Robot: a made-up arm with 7 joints.
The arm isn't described. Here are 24 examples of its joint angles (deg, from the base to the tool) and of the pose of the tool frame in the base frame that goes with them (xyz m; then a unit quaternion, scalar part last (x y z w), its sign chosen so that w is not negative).
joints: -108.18 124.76 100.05 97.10 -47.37 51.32 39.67
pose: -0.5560 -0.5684 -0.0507 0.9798 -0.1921 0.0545 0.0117
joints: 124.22 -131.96 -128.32 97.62 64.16 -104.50 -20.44
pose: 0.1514 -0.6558 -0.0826 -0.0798 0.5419 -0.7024 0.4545
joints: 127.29 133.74 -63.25 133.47 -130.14 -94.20 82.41
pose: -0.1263 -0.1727 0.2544 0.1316 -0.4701 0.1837 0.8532
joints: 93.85 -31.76 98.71 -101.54 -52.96 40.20 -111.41
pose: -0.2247 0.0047 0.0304 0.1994 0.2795 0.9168 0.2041
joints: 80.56 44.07 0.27 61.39 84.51 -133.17 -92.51
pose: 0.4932 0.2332 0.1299 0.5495 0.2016 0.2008 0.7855
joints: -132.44 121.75 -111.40 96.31 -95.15 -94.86 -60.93
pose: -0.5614 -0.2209 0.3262 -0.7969 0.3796 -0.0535 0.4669
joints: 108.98 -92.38 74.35 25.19 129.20 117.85 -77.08
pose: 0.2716 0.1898 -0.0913 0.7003 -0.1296 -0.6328 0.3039
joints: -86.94 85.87 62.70 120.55 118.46 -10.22 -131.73
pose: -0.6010 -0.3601 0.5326 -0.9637 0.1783 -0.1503 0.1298
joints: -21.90 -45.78 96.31 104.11 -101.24 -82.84 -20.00
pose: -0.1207 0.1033 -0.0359 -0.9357 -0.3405 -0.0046 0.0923
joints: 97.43 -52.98 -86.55 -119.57 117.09 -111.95 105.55
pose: -0.2090 -0.6470 0.5917 0.7726 -0.4330 -0.2907 0.3619
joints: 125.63 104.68 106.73 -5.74 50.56 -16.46 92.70
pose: 0.3954 -0.5951 0.0430 -0.6868 -0.2042 0.6617 0.2209
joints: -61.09 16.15 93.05 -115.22 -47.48 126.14 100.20
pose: -0.0878 0.2551 0.0168 -0.3459 0.6140 -0.2348 0.6695
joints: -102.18 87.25 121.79 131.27 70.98 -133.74 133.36
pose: -0.5563 -0.1350 1.0628 0.3537 -0.7120 -0.4929 0.3536
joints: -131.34 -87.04 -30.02 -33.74 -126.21 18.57 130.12
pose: -0.3338 0.1777 0.7411 0.3025 0.5561 0.5877 0.5038
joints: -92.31 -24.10 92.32 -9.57 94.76 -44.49 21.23
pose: -0.2748 -0.0003 0.4320 0.1781 -0.6747 -0.5455 0.4643
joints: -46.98 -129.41 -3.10 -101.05 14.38 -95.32 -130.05
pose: -0.0426 0.2521 -0.2361 -0.0054 -0.0495 0.3046 0.9512
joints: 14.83 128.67 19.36 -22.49 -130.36 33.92 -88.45
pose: 0.0090 0.4883 -0.2147 0.0934 0.2644 -0.3785 0.8821
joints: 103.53 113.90 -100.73 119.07 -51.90 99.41 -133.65
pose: 0.5982 -0.2435 0.4911 0.4805 -0.7050 0.0082 0.5216
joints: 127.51 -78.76 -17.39 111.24 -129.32 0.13 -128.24
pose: 0.0534 -0.4856 0.4518 -0.9468 0.1535 -0.0071 0.2827
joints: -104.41 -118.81 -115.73 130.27 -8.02 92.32 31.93
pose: -0.2018 0.1613 -0.4561 -0.1270 0.8726 -0.3856 0.2717
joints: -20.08 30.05 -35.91 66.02 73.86 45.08 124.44
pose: -0.4113 0.2917 0.5237 0.7962 -0.5584 -0.1638 0.1654
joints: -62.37 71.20 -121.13 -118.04 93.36 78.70 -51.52
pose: -0.2531 0.4030 0.4636 -0.2286 0.8916 -0.2359 0.3118
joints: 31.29 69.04 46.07 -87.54 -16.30 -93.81 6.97
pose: 0.3771 0.7117 0.3273 -0.4420 0.3290 -0.0557 0.8326
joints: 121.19 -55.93 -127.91 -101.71 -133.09 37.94 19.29
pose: -0.2519 -0.2735 -0.2255 -0.1592 -0.9687 0.1754 0.0741
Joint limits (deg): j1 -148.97..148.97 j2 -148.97..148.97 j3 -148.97..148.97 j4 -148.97..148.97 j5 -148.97..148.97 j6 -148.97..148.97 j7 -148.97..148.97
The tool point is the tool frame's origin. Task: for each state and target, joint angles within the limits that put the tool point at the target. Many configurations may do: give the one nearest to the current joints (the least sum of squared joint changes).
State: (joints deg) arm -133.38 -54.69 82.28 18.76 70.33 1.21 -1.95
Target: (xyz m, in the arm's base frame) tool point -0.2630 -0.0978 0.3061
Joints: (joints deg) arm -134.64 -34.44 74.17 32.94 71.91 -30.14 17.79
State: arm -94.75 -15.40 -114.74 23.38 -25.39 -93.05 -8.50
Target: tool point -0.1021 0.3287 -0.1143
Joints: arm -81.66 -47.12 -105.51 34.22 -0.62 -102.10 7.52
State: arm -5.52 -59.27 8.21 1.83 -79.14 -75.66 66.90
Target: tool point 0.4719 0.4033 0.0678
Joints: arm -21.45 -75.60 -23.50 31.74 -81.10 -76.52 76.30
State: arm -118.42 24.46 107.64 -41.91 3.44 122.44 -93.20
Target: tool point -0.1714 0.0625 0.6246
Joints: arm -110.59 29.28 107.12 -36.94 -31.67 112.15 -104.51
